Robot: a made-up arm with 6 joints. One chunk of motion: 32 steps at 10 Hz.
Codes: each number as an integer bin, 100 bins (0 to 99) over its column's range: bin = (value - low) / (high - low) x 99, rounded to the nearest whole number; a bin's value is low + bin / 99 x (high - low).
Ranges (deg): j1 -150.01..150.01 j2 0..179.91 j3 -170..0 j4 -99.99..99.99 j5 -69.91..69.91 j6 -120.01..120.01
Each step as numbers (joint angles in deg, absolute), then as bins.
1 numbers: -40.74 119.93 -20.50 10.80 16.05 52.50
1 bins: 36 66 87 55 61 71
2 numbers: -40.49 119.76 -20.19 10.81 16.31 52.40
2 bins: 36 66 87 55 61 71
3 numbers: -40.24 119.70 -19.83 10.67 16.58 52.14
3 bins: 36 66 87 55 61 71
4 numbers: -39.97 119.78 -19.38 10.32 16.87 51.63
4 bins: 36 66 88 55 61 71
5 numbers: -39.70 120.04 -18.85 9.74 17.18 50.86
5 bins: 36 66 88 54 62 70
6 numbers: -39.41 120.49 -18.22 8.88 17.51 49.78
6 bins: 36 66 88 54 62 70
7 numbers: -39.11 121.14 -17.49 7.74 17.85 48.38
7 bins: 37 67 89 53 62 69
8 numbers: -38.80 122.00 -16.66 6.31 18.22 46.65
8 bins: 37 67 89 53 62 69
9 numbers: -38.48 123.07 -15.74 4.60 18.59 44.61
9 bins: 37 68 90 52 63 68
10 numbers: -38.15 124.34 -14.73 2.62 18.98 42.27
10 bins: 37 68 90 51 63 67
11 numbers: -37.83 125.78 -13.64 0.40 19.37 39.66
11 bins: 37 69 91 50 63 66
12 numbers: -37.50 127.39 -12.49 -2.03 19.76 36.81
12 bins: 37 70 92 48 63 65
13 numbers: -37.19 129.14 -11.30 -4.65 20.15 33.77
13 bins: 37 71 92 47 64 63
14 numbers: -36.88 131.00 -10.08 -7.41 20.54 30.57
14 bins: 37 72 93 46 64 62
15 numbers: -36.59 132.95 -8.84 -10.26 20.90 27.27
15 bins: 37 73 94 44 64 61
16 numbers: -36.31 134.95 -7.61 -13.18 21.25 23.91
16 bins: 38 74 95 43 65 59
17 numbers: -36.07 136.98 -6.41 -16.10 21.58 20.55
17 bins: 38 75 95 42 65 58
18 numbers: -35.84 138.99 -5.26 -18.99 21.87 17.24
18 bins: 38 76 96 40 65 57
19 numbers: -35.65 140.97 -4.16 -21.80 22.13 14.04
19 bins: 38 78 97 39 65 55
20 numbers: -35.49 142.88 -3.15 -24.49 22.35 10.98
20 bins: 38 79 97 37 65 54
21 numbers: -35.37 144.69 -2.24 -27.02 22.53 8.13
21 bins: 38 80 98 36 65 53
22 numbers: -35.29 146.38 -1.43 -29.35 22.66 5.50
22 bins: 38 81 98 35 66 52
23 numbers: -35.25 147.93 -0.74 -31.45 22.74 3.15
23 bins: 38 81 99 34 66 51
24 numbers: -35.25 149.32 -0.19 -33.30 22.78 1.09
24 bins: 38 82 99 33 66 50
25 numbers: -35.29 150.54 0.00 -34.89 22.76 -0.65
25 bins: 38 83 99 32 66 49
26 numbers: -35.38 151.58 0.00 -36.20 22.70 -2.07
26 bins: 38 83 99 32 66 49
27 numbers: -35.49 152.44 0.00 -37.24 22.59 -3.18
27 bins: 38 84 99 31 65 48
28 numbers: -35.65 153.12 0.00 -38.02 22.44 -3.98
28 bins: 38 84 99 31 65 48
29 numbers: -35.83 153.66 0.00 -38.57 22.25 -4.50
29 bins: 38 85 99 30 65 48
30 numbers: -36.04 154.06 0.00 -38.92 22.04 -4.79
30 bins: 38 85 99 30 65 48
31 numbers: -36.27 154.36 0.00 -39.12 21.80 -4.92
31 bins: 38 85 99 30 65 47
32 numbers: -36.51 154.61 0.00 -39.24 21.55 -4.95
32 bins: 37 85 99 30 65 47
